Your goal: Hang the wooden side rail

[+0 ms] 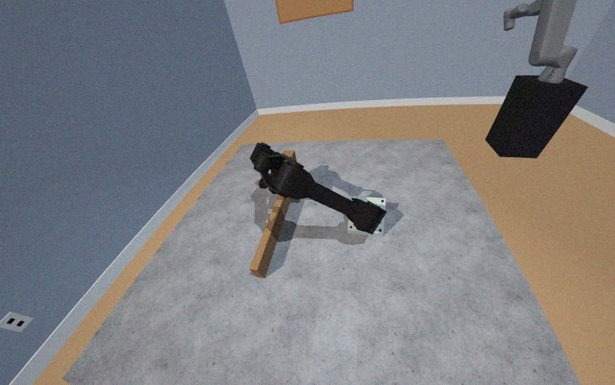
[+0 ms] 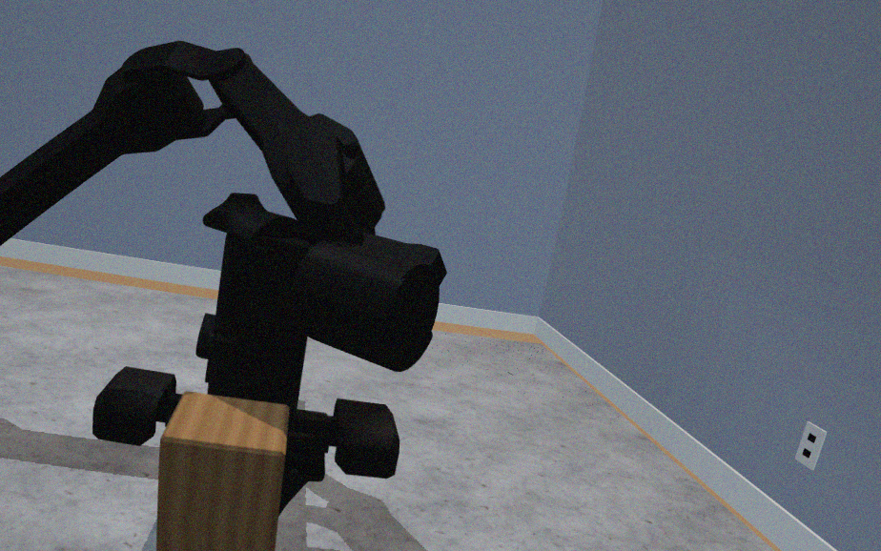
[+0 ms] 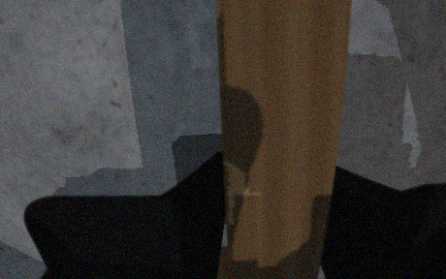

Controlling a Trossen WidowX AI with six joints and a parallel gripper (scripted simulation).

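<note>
Now: the wooden headboard post 12 cm to the right of my gripper tip and 5 cm above it.
</note>
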